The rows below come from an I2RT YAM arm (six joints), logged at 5 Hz.
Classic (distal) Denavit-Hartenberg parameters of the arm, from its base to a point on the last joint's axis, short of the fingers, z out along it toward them. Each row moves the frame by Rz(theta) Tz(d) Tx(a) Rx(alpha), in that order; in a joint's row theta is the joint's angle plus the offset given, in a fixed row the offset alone. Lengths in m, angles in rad.
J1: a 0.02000  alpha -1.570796  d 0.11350  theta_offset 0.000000
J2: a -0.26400  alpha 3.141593  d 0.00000  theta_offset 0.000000
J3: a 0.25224  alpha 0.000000  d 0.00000  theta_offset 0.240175
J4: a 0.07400  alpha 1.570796  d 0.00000  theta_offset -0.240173
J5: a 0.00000  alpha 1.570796  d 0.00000  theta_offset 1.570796
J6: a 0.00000  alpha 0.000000  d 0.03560  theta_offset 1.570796
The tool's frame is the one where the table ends.
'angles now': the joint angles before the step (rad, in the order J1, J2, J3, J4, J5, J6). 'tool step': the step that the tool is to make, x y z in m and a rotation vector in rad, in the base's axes. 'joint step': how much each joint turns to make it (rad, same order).
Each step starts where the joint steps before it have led.
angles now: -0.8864, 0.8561, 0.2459, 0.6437, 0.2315, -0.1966
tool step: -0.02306, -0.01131, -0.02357, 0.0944, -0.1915, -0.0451
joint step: -0.1530, 0.0572, -0.0848, 0.1347, -0.1013, 0.2178
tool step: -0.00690, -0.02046, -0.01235, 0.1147, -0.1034, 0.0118
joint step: -0.1003, 0.1462, 0.0207, 0.0608, -0.1130, 0.1444
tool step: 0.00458, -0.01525, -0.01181, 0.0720, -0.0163, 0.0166
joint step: -0.0159, 0.1422, 0.0322, 0.0511, -0.0354, 0.0421
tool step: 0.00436, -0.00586, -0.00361, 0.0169, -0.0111, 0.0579
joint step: -0.0025, 0.0594, 0.0169, 0.0320, -0.0619, 0.0107
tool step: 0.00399, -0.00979, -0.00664, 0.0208, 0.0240, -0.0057
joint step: -0.0001, 0.0811, 0.0284, 0.0231, 0.0073, -0.0129
